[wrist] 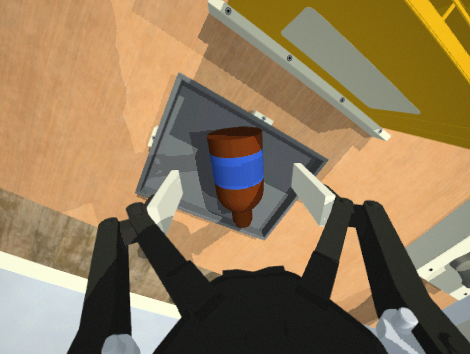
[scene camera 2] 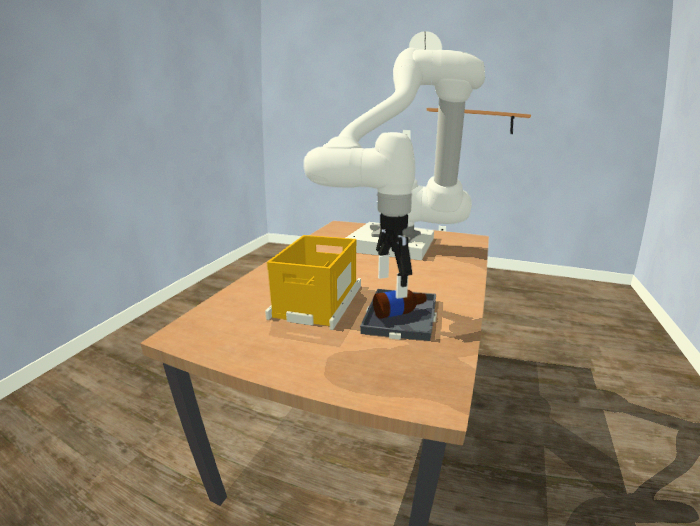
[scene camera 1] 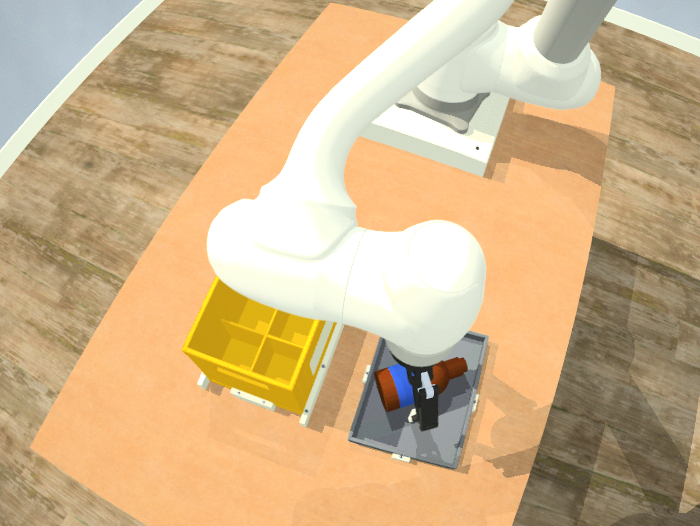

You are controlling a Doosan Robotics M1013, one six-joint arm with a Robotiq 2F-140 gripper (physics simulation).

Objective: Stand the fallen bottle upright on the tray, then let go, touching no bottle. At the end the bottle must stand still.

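Places are measured from the arm's base along level axes (x left, y back, z up), in metres.
Where they show: gripper, fingertip midpoint: (wrist: 237,178) (scene camera 2: 392,286) (scene camera 1: 406,378); arm's base, origin of the base link: (scene camera 1: 443,97).
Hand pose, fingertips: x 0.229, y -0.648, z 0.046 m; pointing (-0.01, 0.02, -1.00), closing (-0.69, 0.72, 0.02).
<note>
Each offset is from my fingertips to the top centre of the thing. "*": to the spot under its first point.
The brown bottle @[dz -0.019, dx +0.022, dy +0.031 m] (scene camera 1: 389,390) (scene camera 2: 396,304) (wrist: 236,172) with a blue band lies on its side in the dark grey tray @[dz -0.073, dx +0.025, dy +0.020 m] (scene camera 1: 379,432) (scene camera 2: 376,330) (wrist: 192,110). Its base faces the crate side and its neck points to the opposite side. My gripper (scene camera 2: 392,277) (wrist: 237,178) is open and empty, pointing down above the tray. In the wrist view one white fingertip stands on each side of the bottle, apart from it. In scene camera 2 the nearer fingertip overlaps the bottle's upper edge; the exact height gap cannot be told. In scene camera 1 the arm hides part of the gripper.
A tall yellow crate @[dz +0.077, dx -0.248, dy -0.006 m] (scene camera 1: 282,398) (scene camera 2: 302,296) (wrist: 350,25) with dividers stands beside the tray, held by a white rail @[* dz -0.068, dx -0.142, dy -0.035 m] (scene camera 1: 322,367) (scene camera 2: 345,305) (wrist: 315,77). The arm's white base plate (scene camera 1: 430,148) (scene camera 2: 367,244) is farther back on the wooden table.
</note>
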